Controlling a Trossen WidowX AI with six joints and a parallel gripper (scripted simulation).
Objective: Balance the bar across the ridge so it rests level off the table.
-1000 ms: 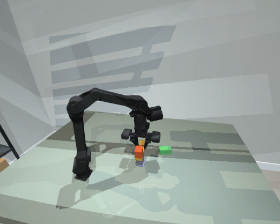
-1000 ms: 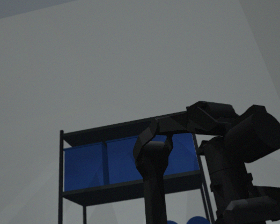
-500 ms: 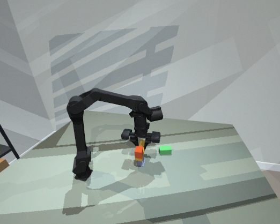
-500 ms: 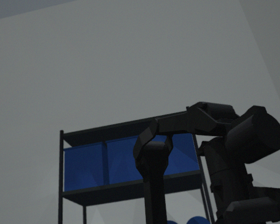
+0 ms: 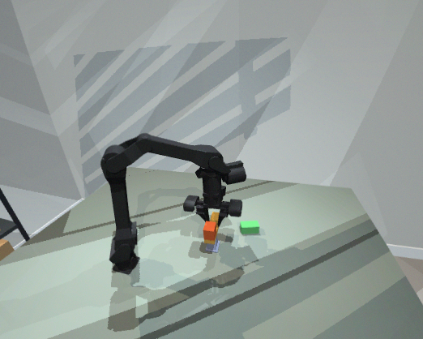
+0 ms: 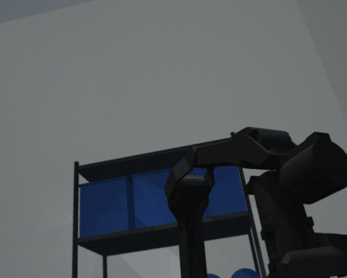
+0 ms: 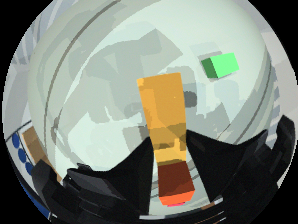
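Right now the bar is 30 mm to the right of my gripper tip and 10 mm above it. From my gripper tip the other things lie so: green block (120 mm ahead, 80 mm to the left, 60 mm below).
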